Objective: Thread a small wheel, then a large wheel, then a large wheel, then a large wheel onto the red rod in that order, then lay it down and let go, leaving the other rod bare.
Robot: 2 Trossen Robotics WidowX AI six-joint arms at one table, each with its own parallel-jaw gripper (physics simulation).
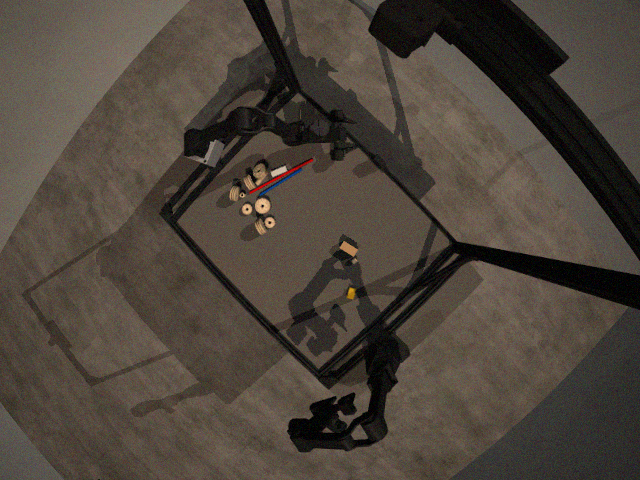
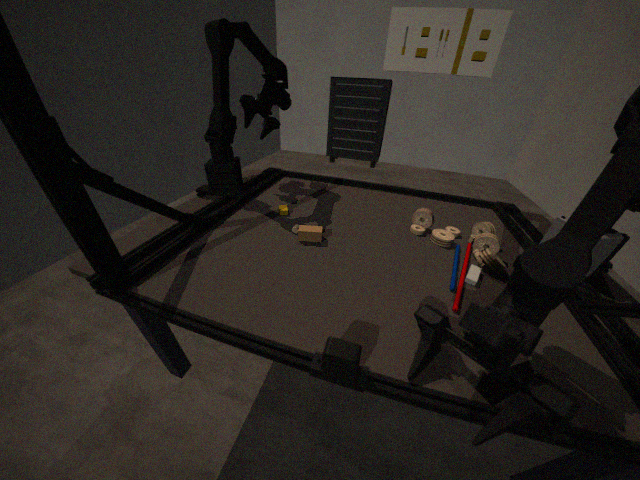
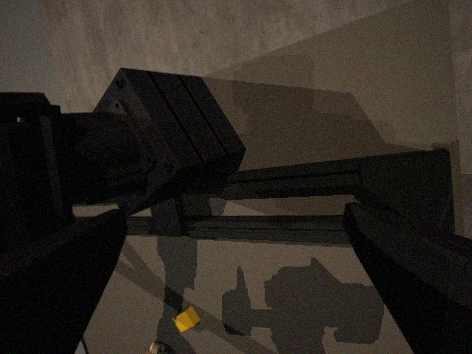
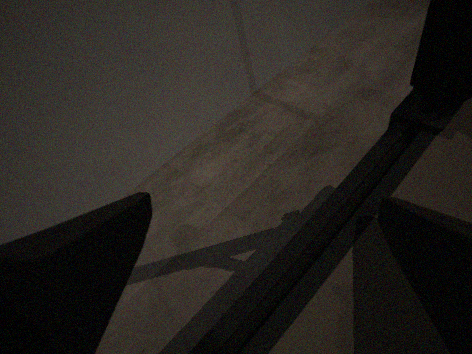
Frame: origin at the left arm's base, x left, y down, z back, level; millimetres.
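Seen in the pictures: left gripper, fingertip midpoint: (image 1: 345,395) (image 2: 253,134) (image 3: 236,216); right gripper, fingertip midpoint: (image 1: 357,135) (image 2: 437,408) (image 4: 265,205); left arm's base, link origin: (image 1: 384,367) (image 2: 222,160) (image 3: 122,149); right arm's base, link origin: (image 1: 200,147).
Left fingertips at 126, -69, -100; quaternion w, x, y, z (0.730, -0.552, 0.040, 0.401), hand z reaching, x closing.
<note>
Offsets run from my left fingertips to a thing's top centre, as dx, dy, dz.
The red rod {-640, +167, -510} (image 1: 294,169) (image 2: 462,276) lies on the table beside the shorter blue rod {-618, +167, -503} (image 1: 280,181) (image 2: 454,267); both look bare. Several pale wooden wheels lie around one end of the rods: a large wheel {-512, +156, -532} (image 1: 257,209) lies flat, others such as a large wheel {-521, +119, -649} (image 1: 234,193) stand on edge, and small wheels {-480, +163, -587} (image 1: 244,211) {-462, +163, -486} (image 1: 267,225) lie near them. My right gripper (image 1: 355,134) (image 2: 443,411) (image 4: 265,205) is open and empty, above the table edge past the red rod's far end from the wheels. My left gripper (image 1: 343,398) (image 2: 254,132) (image 3: 236,216) is open and empty, far from rods and wheels.
A white block {-654, +165, -522} (image 1: 279,171) (image 2: 473,274) lies right beside the red rod. A tan block {-477, +147, -177} (image 1: 348,249) (image 2: 310,233) and a yellow cube {-324, +162, -108} (image 1: 351,293) (image 2: 283,210) (image 3: 186,319) lie towards the left arm. Dark frame bars (image 1: 240,296) edge the table.
</note>
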